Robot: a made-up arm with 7 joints. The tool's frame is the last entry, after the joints. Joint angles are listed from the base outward.
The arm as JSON. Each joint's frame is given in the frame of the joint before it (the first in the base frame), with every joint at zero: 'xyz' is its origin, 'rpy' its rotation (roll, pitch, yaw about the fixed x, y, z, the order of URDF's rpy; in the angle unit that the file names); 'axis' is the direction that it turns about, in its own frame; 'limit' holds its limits. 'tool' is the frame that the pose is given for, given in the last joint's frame.
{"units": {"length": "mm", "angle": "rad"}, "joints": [
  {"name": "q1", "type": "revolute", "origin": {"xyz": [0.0, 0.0, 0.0], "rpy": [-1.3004, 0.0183, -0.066]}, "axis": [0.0, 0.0, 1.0], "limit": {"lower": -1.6, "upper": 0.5}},
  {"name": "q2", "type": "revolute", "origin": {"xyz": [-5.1, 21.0, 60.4], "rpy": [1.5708, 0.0, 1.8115]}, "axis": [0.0, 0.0, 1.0], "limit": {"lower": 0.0, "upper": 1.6}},
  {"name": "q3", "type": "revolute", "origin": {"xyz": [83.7, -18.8, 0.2], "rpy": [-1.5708, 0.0, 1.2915]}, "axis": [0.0, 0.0, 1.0], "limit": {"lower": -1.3, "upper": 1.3}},
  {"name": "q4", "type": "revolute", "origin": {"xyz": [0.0, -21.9, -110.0], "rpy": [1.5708, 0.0, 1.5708]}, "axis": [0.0, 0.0, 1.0], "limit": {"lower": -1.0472, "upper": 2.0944}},
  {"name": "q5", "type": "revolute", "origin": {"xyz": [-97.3, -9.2, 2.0], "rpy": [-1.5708, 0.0, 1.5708]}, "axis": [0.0, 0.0, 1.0], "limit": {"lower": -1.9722, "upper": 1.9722}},
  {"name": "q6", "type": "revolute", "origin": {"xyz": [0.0, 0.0, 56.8], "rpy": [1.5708, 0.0, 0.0]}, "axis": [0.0, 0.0, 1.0], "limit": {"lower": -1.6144, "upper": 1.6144}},
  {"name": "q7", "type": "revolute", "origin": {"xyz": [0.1, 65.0, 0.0], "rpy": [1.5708, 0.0, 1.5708]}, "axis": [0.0, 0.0, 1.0], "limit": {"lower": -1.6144, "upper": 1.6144}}
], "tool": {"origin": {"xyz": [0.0, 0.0, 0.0], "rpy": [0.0, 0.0, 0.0]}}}
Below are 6 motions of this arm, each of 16 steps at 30 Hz.
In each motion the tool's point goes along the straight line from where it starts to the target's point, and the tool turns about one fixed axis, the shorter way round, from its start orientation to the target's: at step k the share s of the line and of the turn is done. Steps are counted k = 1, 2, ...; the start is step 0. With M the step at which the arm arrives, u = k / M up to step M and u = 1 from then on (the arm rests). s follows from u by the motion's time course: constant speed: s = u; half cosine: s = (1 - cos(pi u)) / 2; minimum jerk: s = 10 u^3 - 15 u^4 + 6 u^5.
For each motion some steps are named. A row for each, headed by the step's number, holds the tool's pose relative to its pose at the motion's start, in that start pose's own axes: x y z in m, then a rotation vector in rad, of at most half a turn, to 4 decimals.
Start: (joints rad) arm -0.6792 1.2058 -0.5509 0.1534 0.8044 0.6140 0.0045
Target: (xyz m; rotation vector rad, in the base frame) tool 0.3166 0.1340 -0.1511 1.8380 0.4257 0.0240
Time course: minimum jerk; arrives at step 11
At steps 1, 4, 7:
1: -0.0002 -0.0001 0.0007 -0.0012 -0.0009 -0.0021
4: -0.0068 -0.0036 0.0293 -0.0477 -0.0351 -0.0809
7: -0.0198 -0.0105 0.0849 -0.1380 -0.1017 -0.2342

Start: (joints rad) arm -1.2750 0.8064 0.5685 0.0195 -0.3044 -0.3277 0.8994
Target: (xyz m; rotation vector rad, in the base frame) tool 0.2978 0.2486 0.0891 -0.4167 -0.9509 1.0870
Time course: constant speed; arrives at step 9
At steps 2, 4, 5, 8, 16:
2: -0.0108 0.0165 -0.0184 0.0967 0.1007 -0.0142
4: -0.0216 0.0331 -0.0367 0.1933 0.2015 -0.0284
5: -0.0270 0.0413 -0.0459 0.2417 0.2518 -0.0355
8: -0.0433 0.0661 -0.0735 0.3866 0.4029 -0.0568
16: -0.0487 0.0744 -0.0827 0.4350 0.4533 -0.0639

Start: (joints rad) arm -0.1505 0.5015 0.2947 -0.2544 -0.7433 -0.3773 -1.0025
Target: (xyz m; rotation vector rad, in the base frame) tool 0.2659 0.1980 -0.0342 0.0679 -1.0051 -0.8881
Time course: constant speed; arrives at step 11
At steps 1, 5, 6, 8, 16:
1: 0.0052 0.0057 0.0018 0.0058 -0.0289 -0.0015
5: 0.0260 0.0283 0.0092 0.0292 -0.1444 -0.0074
6: 0.0313 0.0340 0.0111 0.0351 -0.1733 -0.0089
8: 0.0417 0.0453 0.0147 0.0468 -0.2311 -0.0119
16: 0.0573 0.0623 0.0203 0.0643 -0.3177 -0.0164

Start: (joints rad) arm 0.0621 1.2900 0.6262 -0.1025 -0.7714 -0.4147 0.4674
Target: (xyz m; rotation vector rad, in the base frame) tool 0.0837 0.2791 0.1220 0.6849 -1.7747 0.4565
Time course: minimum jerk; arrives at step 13
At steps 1, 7, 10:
1: 0.0000 0.0003 0.0004 0.0003 -0.0039 0.0007
7: -0.0020 0.0483 0.0614 0.0485 -0.5494 0.0928
10: -0.0032 0.0773 0.0983 0.0777 -0.8797 0.1485

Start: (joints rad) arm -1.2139 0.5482 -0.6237 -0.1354 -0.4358 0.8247 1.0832
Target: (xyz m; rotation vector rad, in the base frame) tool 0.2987 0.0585 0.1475 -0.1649 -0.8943 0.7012
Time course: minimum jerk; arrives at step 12
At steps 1, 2, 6, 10, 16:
1: 0.0004 0.0008 0.0005 -0.0035 -0.0017 0.0028
2: 0.0026 0.0055 0.0031 -0.0245 -0.0122 0.0192
6: 0.0370 0.0776 0.0443 -0.3456 -0.1715 0.2707
10: 0.0714 0.1497 0.0854 -0.6667 -0.3309 0.5222
16: 0.0741 0.1552 0.0886 -0.6913 -0.3430 0.5414

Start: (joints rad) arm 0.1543 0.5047 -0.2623 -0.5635 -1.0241 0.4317 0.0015
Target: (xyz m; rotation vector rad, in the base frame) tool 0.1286 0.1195 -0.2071 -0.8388 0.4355 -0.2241
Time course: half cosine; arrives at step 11
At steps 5, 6, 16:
5: -0.0162 0.0208 0.0037 -0.1231 -0.1066 0.0792
6: -0.0215 0.0277 0.0050 -0.1639 -0.1420 0.1055
16: -0.0377 0.0485 0.0087 -0.2870 -0.2486 0.1848

